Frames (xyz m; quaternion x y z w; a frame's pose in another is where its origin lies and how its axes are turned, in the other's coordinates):
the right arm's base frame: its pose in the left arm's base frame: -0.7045 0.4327 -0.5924 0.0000 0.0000 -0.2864 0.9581
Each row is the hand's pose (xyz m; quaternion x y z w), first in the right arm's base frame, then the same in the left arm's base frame.
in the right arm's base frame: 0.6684 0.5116 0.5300 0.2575 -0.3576 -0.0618 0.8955
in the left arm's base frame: 0.1350 0.4935 -0.0624 0.1443 -0.4164 -0.3157 0.8403
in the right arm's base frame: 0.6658 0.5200 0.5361 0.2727 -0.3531 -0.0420 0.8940
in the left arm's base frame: 0.1375 0.5020 -0.0563 0.1601 -0.4164 -0.2963 0.8445
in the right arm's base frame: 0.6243 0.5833 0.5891 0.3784 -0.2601 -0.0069 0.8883
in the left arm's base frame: 0.1375 0.5777 -0.0033 0.2881 -0.3576 -0.2610 0.8491
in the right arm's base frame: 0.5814 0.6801 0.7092 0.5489 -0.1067 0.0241 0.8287
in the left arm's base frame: 0.1548 0.6821 0.1168 0.4953 -0.2594 -0.2143 0.8009
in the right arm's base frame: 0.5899 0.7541 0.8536 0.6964 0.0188 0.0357 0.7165
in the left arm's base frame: 0.2025 0.7393 0.2612 0.6726 -0.1814 -0.1710 0.6967
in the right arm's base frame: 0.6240 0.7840 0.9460 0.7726 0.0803 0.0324 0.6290
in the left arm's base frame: 0.2474 0.7456 0.3536 0.7632 -0.1443 -0.1491 0.6119
